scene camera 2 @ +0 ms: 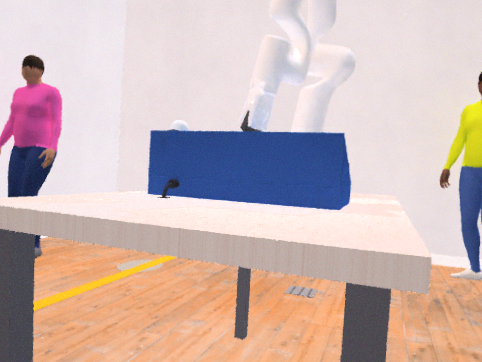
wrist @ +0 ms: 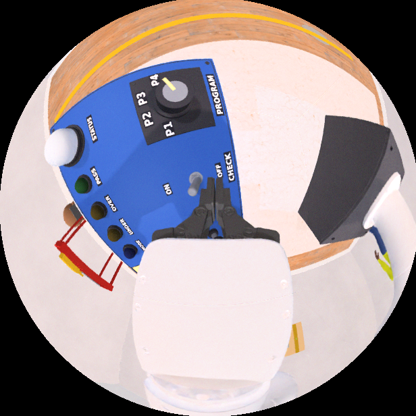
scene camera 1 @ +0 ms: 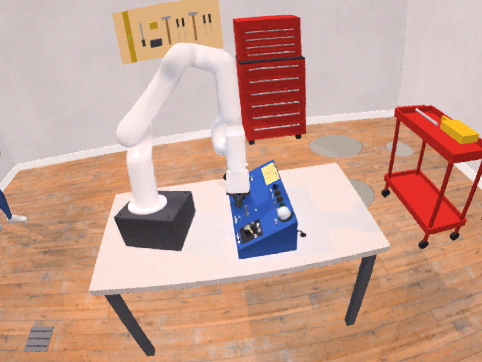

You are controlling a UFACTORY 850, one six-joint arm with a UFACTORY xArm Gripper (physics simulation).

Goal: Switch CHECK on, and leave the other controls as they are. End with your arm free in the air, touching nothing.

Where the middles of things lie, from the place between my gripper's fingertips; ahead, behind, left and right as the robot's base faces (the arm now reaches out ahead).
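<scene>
Blue console (scene camera 2: 302, 169): my hand 12 cm short of it, 5 cm to the right of it, 4 cm above it.
</scene>
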